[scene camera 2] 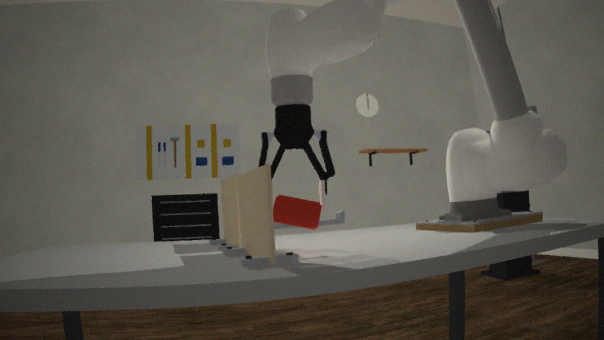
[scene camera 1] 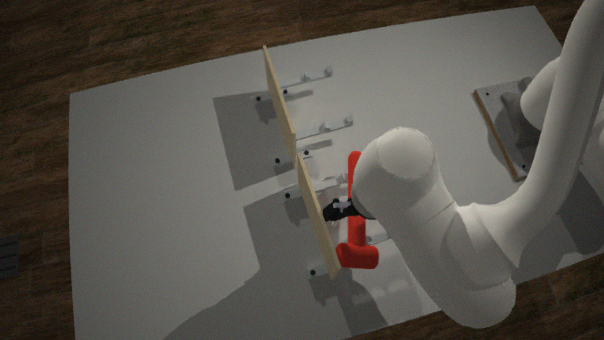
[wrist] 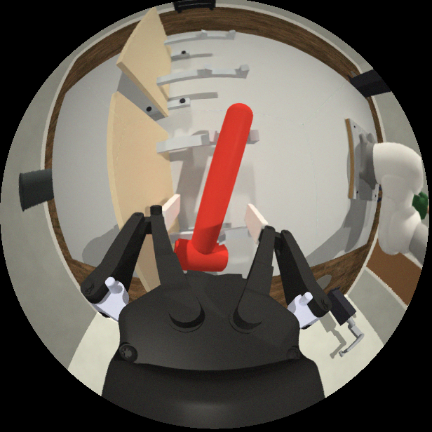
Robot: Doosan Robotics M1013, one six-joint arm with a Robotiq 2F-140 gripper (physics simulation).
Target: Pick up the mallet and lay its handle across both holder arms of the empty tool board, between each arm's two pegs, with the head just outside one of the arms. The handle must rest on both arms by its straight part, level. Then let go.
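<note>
The red mallet (scene camera 1: 356, 230) (scene camera 2: 297, 211) (wrist: 222, 180) lies slanted beside the upright tool board (scene camera 1: 317, 220) (scene camera 2: 257, 220) (wrist: 137, 165). Its handle crosses the far holder arm (scene camera 1: 320, 187) (wrist: 182, 143), apparently between the pegs. At the near arm (scene camera 1: 377, 236) (wrist: 239, 235) it seems on the board side of the inner peg, though contact is partly hidden. The head is outside the near arm, close to the board and tilted, its board-side end higher in scene camera 2. My gripper (scene camera 2: 296, 191) (wrist: 212, 207) is open, with its fingers apart on either side of the handle.
A second upright board (scene camera 1: 280, 105) (scene camera 2: 230, 205) (wrist: 147, 60) with two pegged arms stands beyond the first. The arm's base plate (scene camera 1: 500, 135) (scene camera 2: 450, 226) (wrist: 351, 160) is across the white table (scene camera 1: 150, 210) (scene camera 2: 100, 275) (wrist: 295, 150).
</note>
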